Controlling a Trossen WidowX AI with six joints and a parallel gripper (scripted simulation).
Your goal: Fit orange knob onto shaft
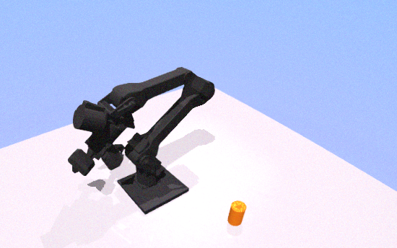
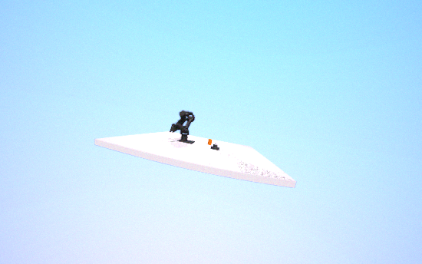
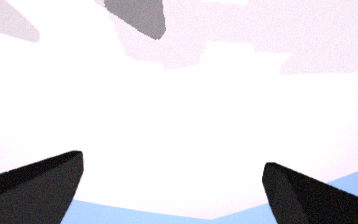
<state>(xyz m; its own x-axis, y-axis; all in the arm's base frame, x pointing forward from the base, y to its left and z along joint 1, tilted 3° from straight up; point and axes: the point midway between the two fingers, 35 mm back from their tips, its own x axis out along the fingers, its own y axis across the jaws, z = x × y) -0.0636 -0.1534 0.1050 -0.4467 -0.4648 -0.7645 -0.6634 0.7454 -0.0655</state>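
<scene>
Right now my gripper tip is 35 cm short of the orange knob, 29 cm to the right of it and 4 cm above it. Also, from my gripper tip: dark pedestal: 43 cm ahead, 9 cm to the left, 6 cm below.
</scene>
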